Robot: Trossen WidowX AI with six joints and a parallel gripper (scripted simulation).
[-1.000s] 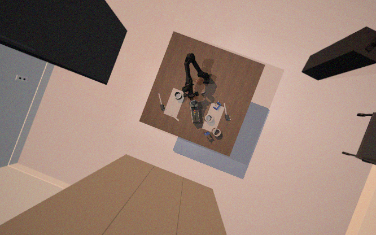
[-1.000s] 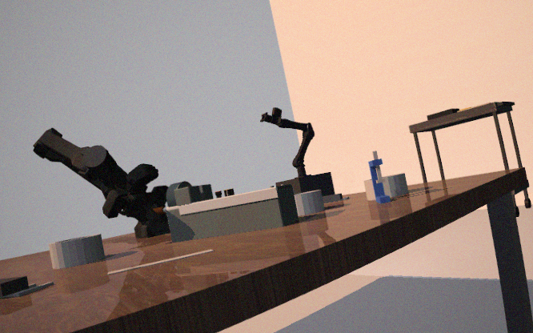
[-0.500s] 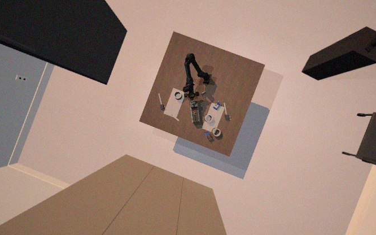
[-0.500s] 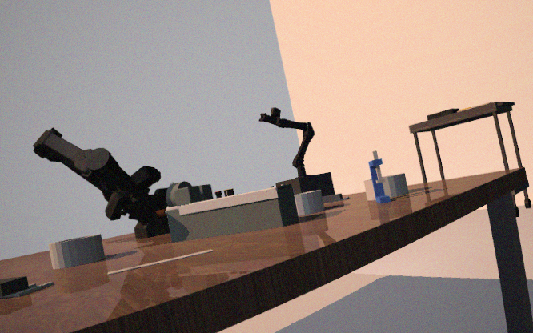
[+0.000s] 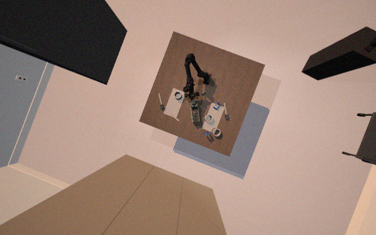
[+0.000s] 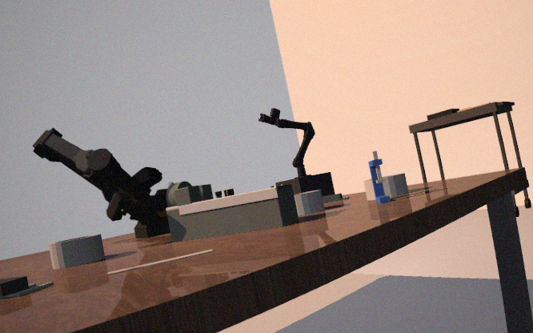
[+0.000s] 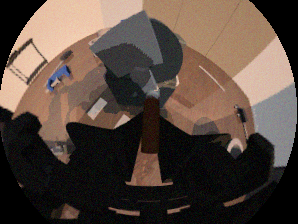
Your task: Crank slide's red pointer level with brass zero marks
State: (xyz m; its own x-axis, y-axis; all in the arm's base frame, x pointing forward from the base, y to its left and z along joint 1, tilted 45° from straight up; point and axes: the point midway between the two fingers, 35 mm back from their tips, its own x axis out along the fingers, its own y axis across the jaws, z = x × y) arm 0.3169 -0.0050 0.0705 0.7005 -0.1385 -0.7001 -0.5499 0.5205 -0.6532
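The crank handle lies 1 cm behind my gripper tip, 1 cm to the right of it and 3 cm above it. The rest, counted from my gripper tip: red pointer: 11 cm ahead, 9 cm to the left, 4 cm above; thin white rod: 31 cm ahead, 10 cm to the right, 4 cm below.
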